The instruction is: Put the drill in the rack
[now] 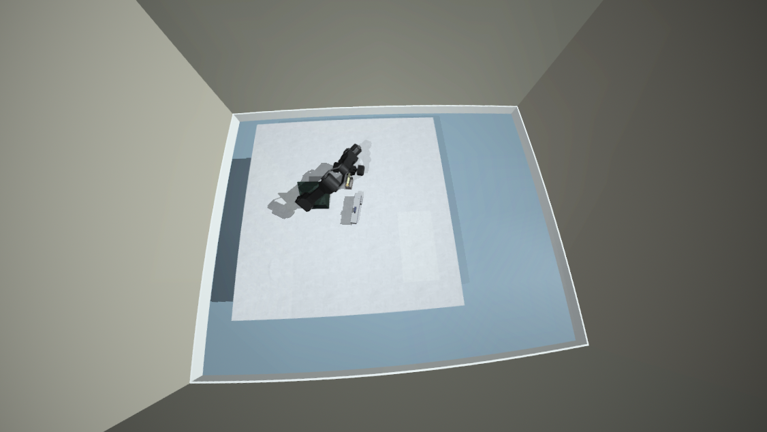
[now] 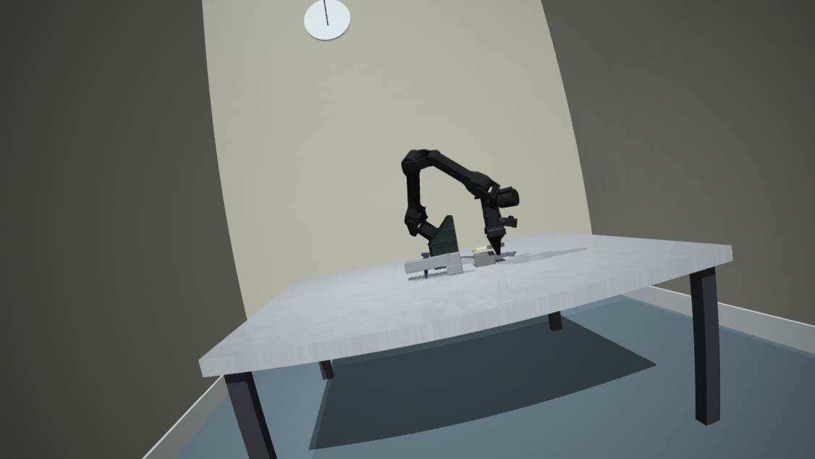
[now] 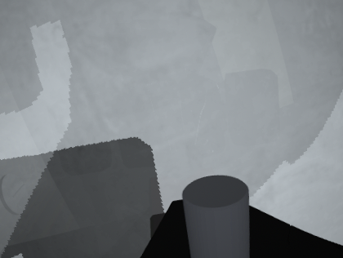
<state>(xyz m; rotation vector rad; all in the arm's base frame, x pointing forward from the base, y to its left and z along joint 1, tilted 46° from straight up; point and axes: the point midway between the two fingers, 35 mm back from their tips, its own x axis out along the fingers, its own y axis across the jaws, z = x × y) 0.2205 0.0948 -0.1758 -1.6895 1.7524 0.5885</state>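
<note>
The drill is 1 cm behind my gripper tip, 4 cm to the right of it and 3 cm above it. Also, from my gripper tip: grey rack 1 cm behind, 5 cm to the right, 1 cm below; dark blue key 4 cm ahead, 25 cm to the right, 3 cm above; long grey fixture 5 cm ahead, 22 cm to the right, 1 cm above.
</note>
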